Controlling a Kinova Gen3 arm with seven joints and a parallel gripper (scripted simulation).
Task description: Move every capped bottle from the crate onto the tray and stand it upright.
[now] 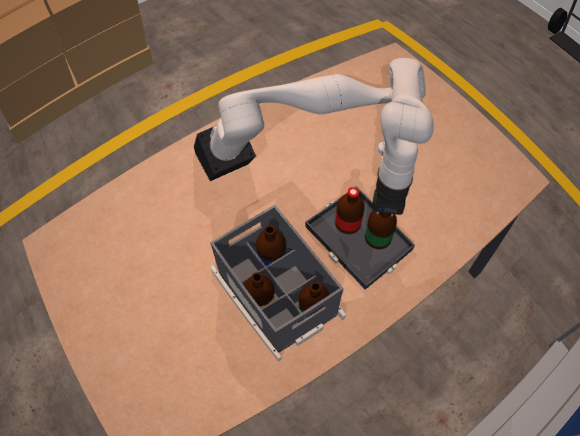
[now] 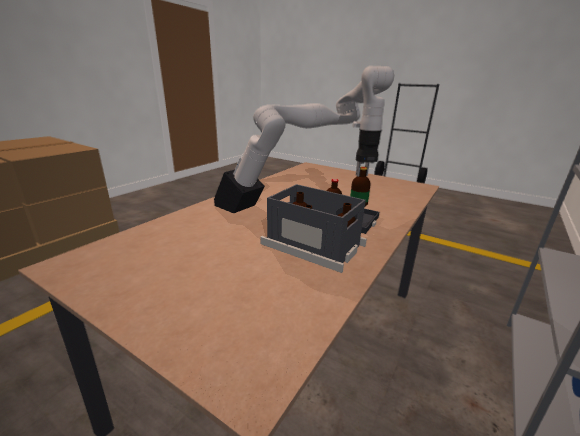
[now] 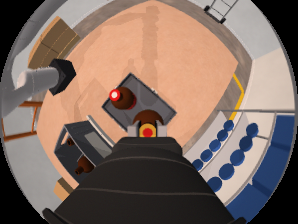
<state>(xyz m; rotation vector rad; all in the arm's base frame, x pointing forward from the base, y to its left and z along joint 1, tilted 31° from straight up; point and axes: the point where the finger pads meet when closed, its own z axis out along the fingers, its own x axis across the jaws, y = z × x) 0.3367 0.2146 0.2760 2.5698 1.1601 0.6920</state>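
My hand is 130 mm above the bottle, 110 mm past it and 20 mm to the left of it. From my hand the other things lie so: dark tray 200 mm below, 50 mm behind, 10 mm to the right; then dark grey crate 290 mm to the right, 130 mm below, 30 mm behind.
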